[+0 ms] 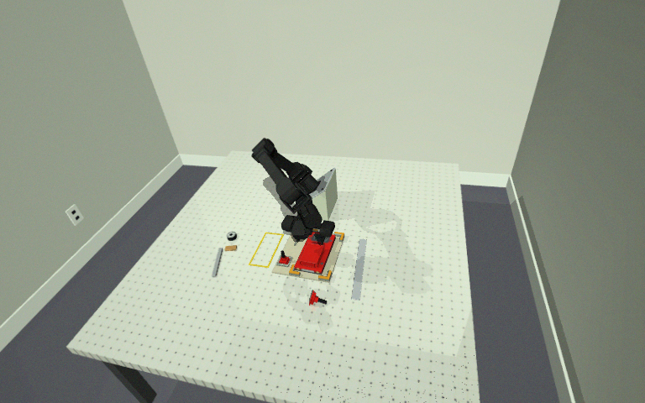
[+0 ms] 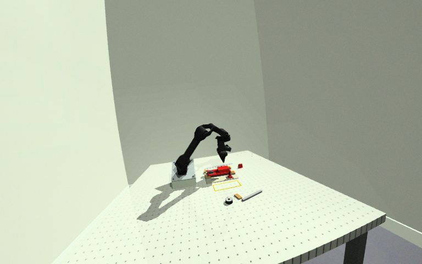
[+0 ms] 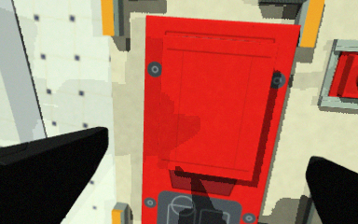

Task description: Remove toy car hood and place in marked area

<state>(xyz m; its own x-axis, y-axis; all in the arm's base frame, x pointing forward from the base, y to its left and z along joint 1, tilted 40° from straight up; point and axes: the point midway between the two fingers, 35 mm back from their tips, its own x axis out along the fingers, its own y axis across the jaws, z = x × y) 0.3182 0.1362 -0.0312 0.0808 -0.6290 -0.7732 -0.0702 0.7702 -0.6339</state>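
Right now my gripper tip is 70 mm above the red hood. From my gripper tip the other things lie so: black wheel (20 mm behind, 390 mm to the right, 100 mm below); then tan block (40 mm ahead, 360 mm to the right, 100 mm below); then grey rod (120 mm ahead, 370 mm to the right, 100 mm below).
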